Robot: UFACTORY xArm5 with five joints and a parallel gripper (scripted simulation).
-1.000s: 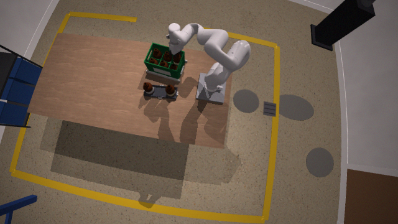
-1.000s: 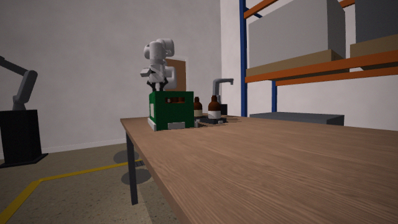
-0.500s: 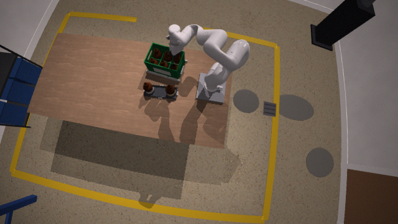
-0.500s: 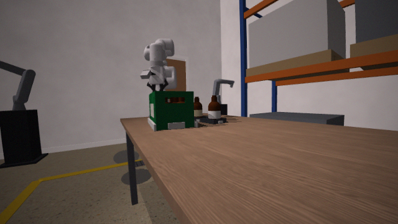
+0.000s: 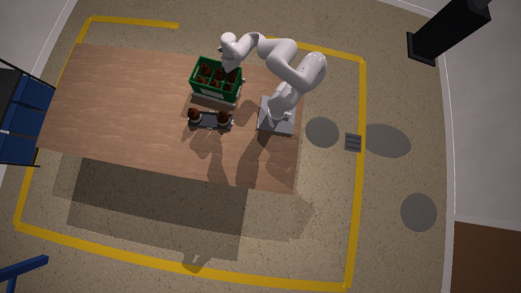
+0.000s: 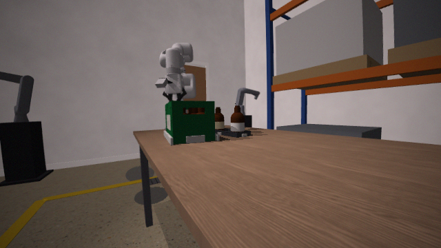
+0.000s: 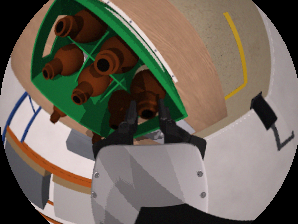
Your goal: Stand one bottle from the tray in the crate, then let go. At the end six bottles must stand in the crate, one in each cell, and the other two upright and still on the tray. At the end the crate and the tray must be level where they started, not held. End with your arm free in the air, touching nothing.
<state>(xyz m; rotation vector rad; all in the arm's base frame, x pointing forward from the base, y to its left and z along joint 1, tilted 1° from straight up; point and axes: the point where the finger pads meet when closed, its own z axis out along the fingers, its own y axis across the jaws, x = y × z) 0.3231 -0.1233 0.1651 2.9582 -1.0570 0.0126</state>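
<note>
The bottle lies 8 cm below my hand. The rest, counted from my hand: tray (9 cm ahead, 28 cm to the left, 17 cm below); green crate (9 cm ahead, 4 cm to the left, 10 cm below).
</note>
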